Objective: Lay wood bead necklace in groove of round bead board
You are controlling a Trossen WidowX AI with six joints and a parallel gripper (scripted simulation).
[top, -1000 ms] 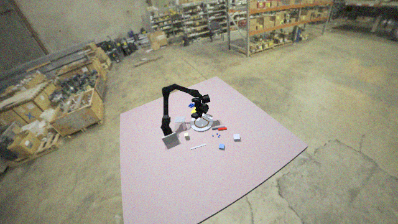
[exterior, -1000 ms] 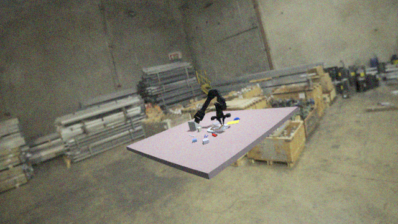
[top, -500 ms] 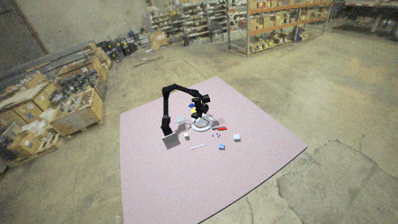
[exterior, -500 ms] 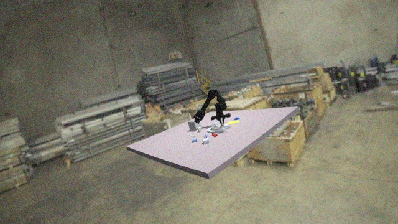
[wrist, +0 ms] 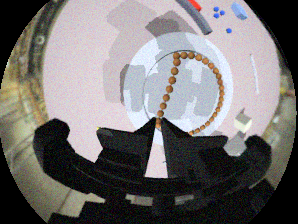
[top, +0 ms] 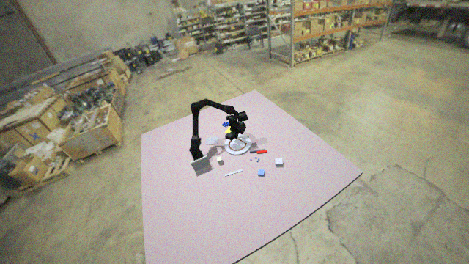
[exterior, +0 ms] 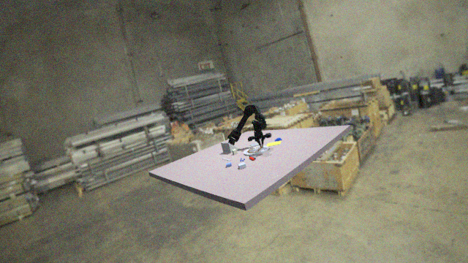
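The yellow sheet is 130 mm to the left of my gripper tip, 10 mm below it and 10 mm ahead of it. From my gripper tip the other things lie so: cream cube 180 mm behind, 150 mm to the right; then red-handled tool 190 mm to the right, 100 mm ahead, 10 mm below; then grey plate 190 mm behind, 80 mm to the left, 10 mm below.
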